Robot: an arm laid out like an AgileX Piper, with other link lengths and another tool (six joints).
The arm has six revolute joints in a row. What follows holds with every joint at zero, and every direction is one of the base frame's. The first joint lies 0.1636 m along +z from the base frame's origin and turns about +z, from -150 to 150 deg. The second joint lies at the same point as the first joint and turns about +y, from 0 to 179.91 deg. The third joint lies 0.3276 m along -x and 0.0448 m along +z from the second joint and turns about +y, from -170 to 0 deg. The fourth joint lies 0.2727 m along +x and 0.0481 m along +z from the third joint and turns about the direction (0.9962, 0, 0.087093), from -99.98 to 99.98 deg. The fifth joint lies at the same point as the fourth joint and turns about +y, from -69.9 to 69.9 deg. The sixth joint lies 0.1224 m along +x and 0.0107 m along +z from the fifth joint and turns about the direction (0.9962, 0, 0.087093), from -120 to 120 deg. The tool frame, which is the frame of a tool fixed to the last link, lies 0.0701 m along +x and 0.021 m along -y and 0.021 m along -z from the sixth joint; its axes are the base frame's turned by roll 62.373, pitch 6.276 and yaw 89.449 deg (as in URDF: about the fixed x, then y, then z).
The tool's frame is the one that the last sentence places.
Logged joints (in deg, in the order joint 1, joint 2, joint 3, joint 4, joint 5, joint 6), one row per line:
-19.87, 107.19, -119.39, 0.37, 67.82, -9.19
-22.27, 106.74, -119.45, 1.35, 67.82, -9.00
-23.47, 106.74, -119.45, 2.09, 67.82, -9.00
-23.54, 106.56, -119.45, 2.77, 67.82, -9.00
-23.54, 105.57, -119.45, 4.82, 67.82, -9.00
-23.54, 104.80, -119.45, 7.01, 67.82, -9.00
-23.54, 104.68, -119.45, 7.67, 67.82, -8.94
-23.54, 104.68, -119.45, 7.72, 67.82, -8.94
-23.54, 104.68, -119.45, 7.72, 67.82, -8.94
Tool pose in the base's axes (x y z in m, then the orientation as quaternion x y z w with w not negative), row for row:
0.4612, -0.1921, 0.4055, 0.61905, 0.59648, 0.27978, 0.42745
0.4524, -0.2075, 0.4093, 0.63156, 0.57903, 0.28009, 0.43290
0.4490, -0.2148, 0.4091, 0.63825, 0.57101, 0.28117, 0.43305
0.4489, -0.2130, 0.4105, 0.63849, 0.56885, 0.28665, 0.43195
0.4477, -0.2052, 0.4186, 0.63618, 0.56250, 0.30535, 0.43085
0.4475, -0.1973, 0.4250, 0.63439, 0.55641, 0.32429, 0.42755
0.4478, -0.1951, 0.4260, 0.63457, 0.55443, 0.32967, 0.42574
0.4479, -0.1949, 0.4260, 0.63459, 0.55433, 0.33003, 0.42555
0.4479, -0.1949, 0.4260, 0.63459, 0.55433, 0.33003, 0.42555
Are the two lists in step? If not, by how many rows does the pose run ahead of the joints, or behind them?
They are in step.
